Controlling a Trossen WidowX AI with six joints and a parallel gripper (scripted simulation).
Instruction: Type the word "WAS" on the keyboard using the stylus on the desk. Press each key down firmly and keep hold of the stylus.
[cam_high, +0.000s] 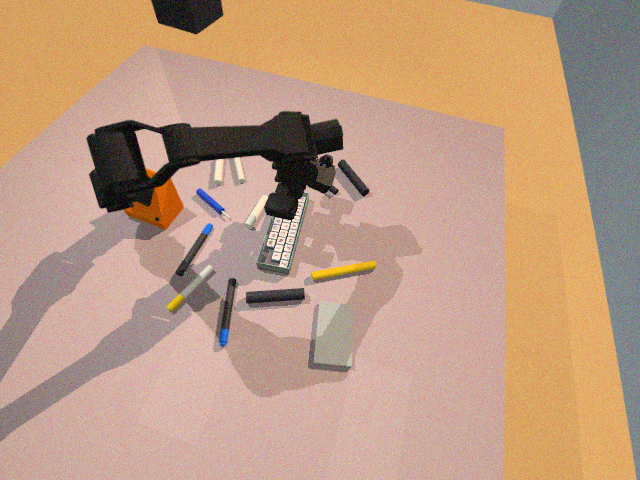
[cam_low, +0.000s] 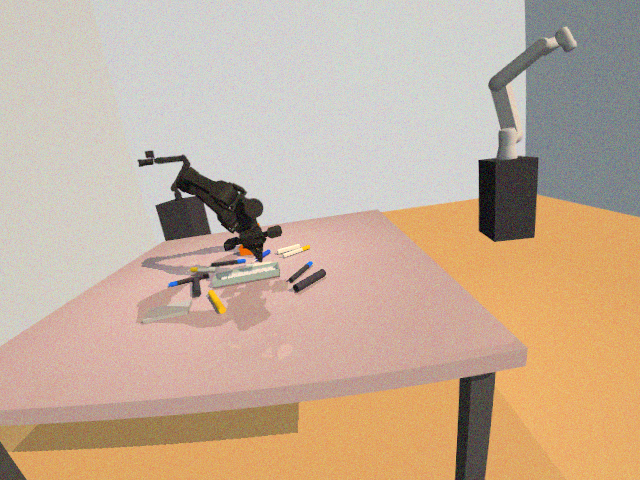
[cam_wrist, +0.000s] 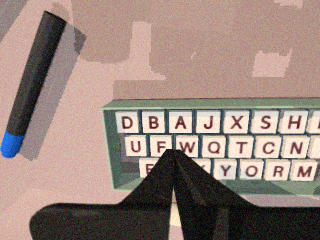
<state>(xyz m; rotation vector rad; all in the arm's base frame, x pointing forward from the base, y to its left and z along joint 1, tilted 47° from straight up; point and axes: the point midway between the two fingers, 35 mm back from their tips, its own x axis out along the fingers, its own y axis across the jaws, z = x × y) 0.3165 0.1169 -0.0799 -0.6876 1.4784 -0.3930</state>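
The blue stylus is 17 cm behind my gripper tip, 7 cm to the right of it and 5 cm below it. Also, from my gripper tip: yellow pen 17 cm ahead, 10 cm to the right, 4 cm below; then grey block 21 cm ahead, 23 cm to the right, 5 cm below.
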